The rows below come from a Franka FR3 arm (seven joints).
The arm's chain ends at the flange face. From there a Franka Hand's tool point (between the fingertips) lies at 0.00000 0.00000 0.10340 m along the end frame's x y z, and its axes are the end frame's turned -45 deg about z.
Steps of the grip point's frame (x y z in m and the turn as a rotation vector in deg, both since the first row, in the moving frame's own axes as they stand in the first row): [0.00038, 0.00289, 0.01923, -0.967, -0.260, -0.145]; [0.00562, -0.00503, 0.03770, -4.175, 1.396, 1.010]
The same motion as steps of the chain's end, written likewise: [0.00141, 0.00021, 0.01925, -0.868, 0.500, -0.145]; [-0.00665, -0.01114, 0.03801, -1.965, 3.939, 1.010]
